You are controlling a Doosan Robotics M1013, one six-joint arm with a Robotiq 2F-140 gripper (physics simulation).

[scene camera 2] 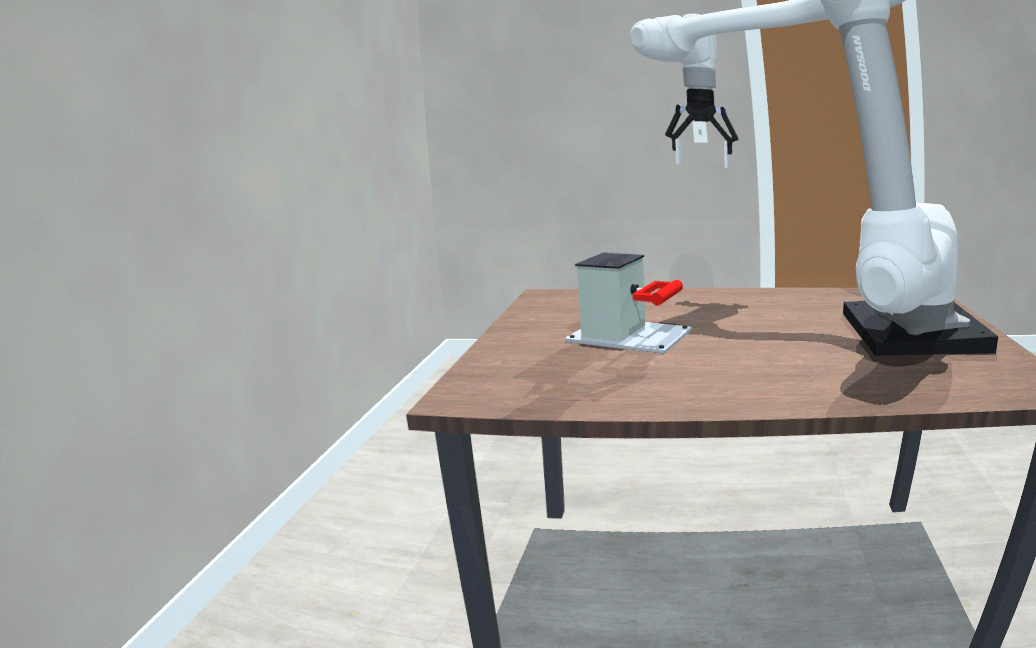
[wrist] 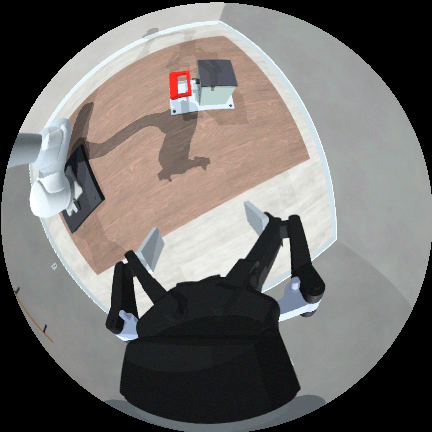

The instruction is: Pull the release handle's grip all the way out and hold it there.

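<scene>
The release handle is a red rectangular frame with a thick grip bar (scene camera 2: 669, 291) (wrist: 173, 86) at its outer end. It sticks out sideways from a short dark shaft on a pale green box (scene camera 2: 599, 304) (wrist: 216, 94) with a dark top. The box stands on a light base plate (scene camera 2: 669, 336) (wrist: 205, 108) on the table. How far the handle is pulled out I cannot tell. My gripper (scene camera 2: 702, 162) (wrist: 201, 223) is open and empty, pointing down. It hangs high above the table, well above the handle and apart from it.
The wooden table (scene camera 2: 733, 389) (wrist: 130, 200) carries the box and the arm's black base plate (scene camera 2: 939, 343) (wrist: 90, 200), which is at the right in the scene view. A grey wall (scene camera 2: 229, 229) is at the left and behind. A brown door (scene camera 2: 821, 175) stands behind the arm.
</scene>
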